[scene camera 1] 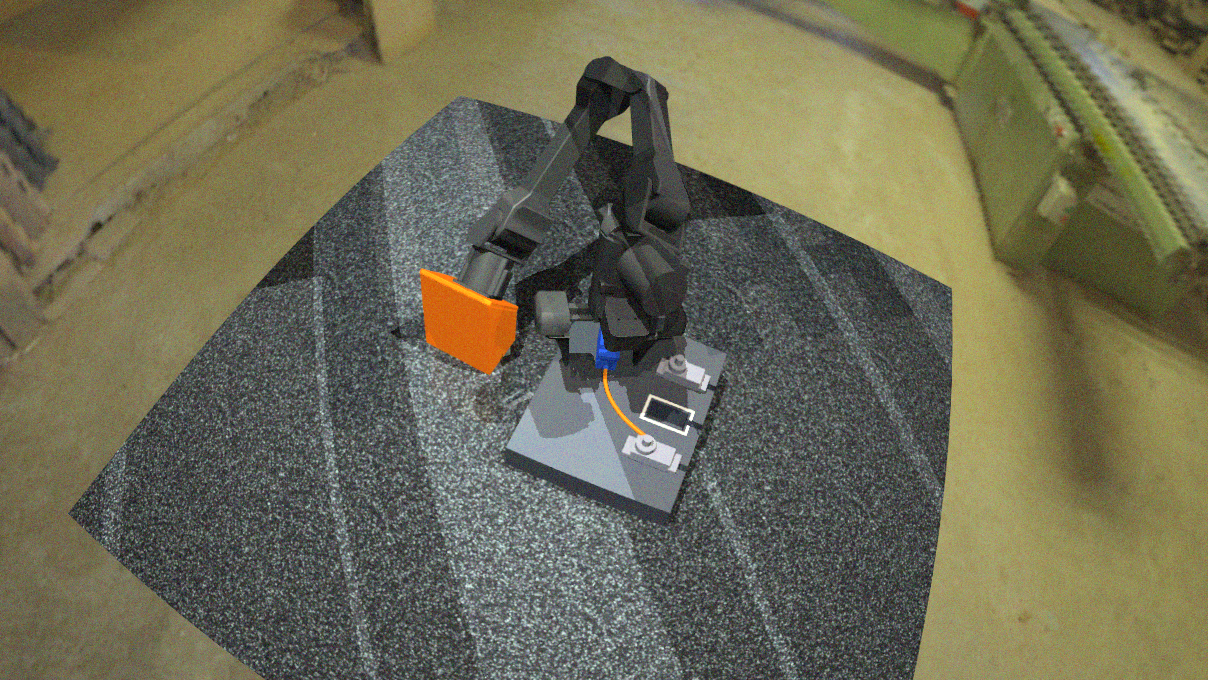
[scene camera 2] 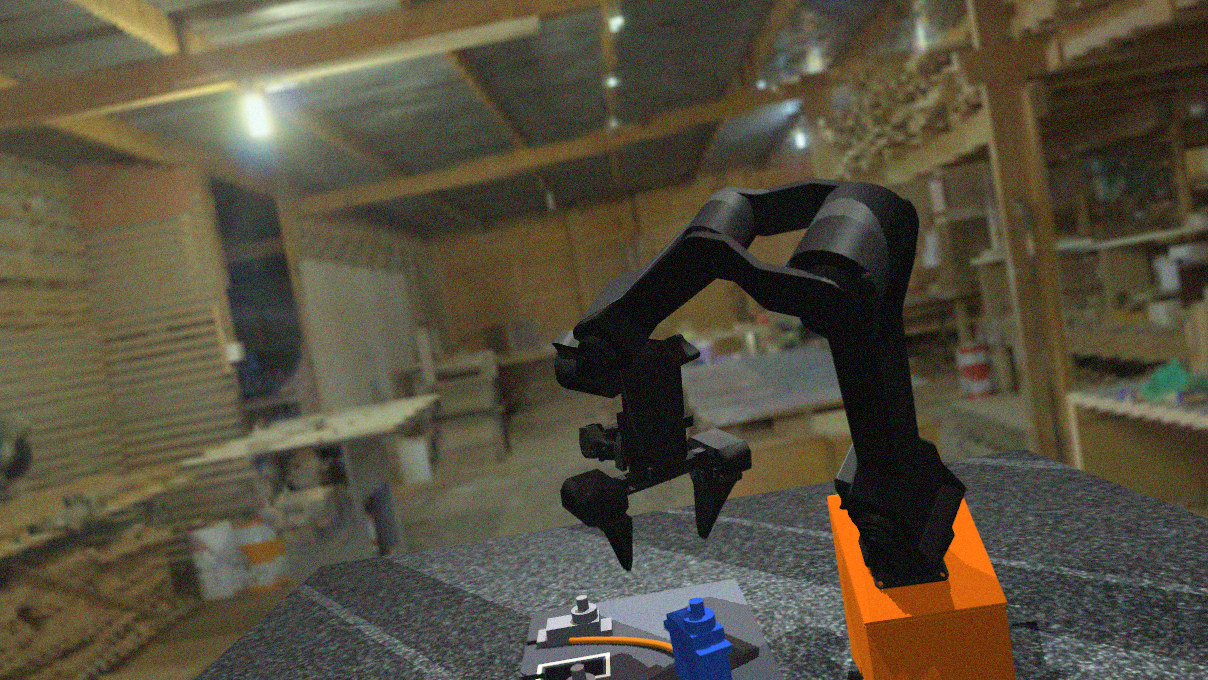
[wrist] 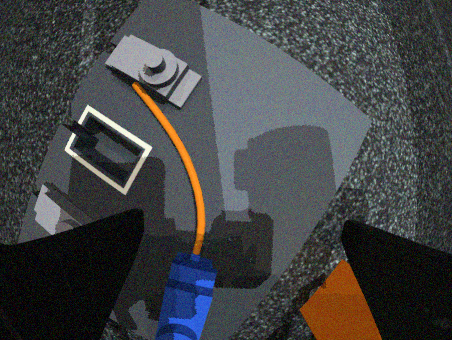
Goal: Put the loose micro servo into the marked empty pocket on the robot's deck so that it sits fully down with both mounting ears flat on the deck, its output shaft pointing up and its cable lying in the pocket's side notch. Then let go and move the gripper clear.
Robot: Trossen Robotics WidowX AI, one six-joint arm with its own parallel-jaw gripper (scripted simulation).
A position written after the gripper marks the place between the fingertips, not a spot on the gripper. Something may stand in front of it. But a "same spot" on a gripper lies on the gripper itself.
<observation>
gripper: scene camera 1; scene camera 2; wrist 248, 228
same spot on gripper: (scene camera 1: 563, 341) = (scene camera 2: 693, 485)
</observation>
